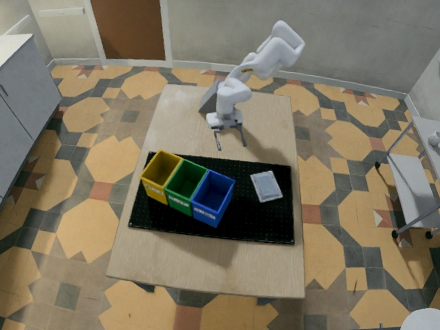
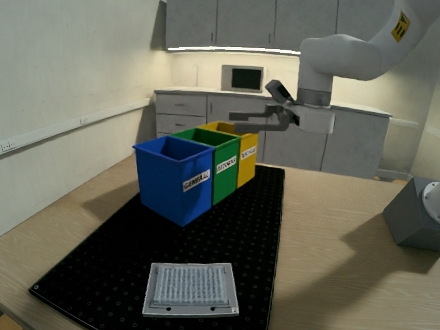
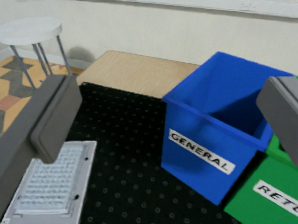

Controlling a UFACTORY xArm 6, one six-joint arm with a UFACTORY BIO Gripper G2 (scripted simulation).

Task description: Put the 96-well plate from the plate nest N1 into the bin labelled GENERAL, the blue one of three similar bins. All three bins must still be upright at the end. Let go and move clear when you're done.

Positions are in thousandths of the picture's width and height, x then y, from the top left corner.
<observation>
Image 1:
blue general bin: 490, 580
green bin: 422, 550
yellow bin: 360, 523
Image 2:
clear 96-well plate: 406, 865
blue general bin: 410, 580
green bin: 512, 474
grey plate nest N1: 524, 880
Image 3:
clear 96-well plate: 133, 859
</observation>
